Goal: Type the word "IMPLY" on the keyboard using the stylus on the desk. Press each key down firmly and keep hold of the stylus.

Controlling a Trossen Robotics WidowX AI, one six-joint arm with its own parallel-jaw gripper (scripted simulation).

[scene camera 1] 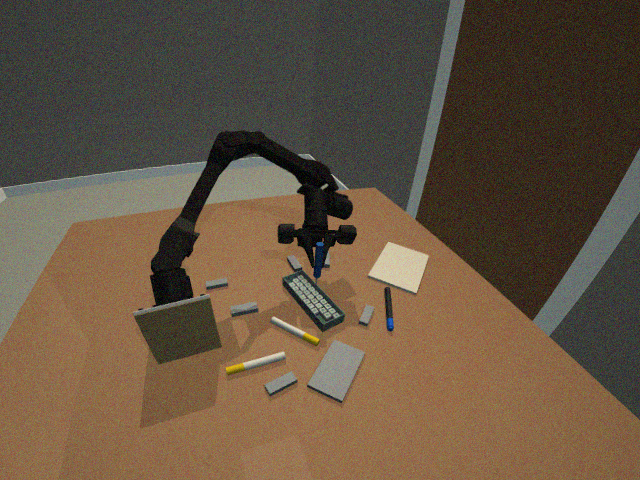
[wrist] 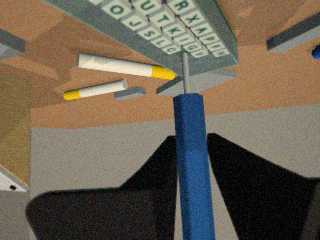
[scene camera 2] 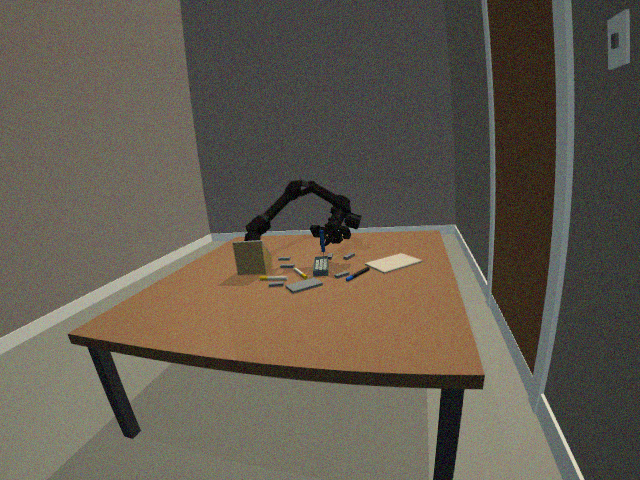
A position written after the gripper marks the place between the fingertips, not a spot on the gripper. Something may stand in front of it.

In view: the gripper [scene camera 1: 317,267], a cream pad [scene camera 1: 399,267] and a grey slab [scene camera 1: 334,375].
The grey slab also shows in the wrist view [wrist: 198,83]. The gripper also shows in the wrist view [wrist: 191,141]. The wrist view does not show the cream pad: it is out of frame.
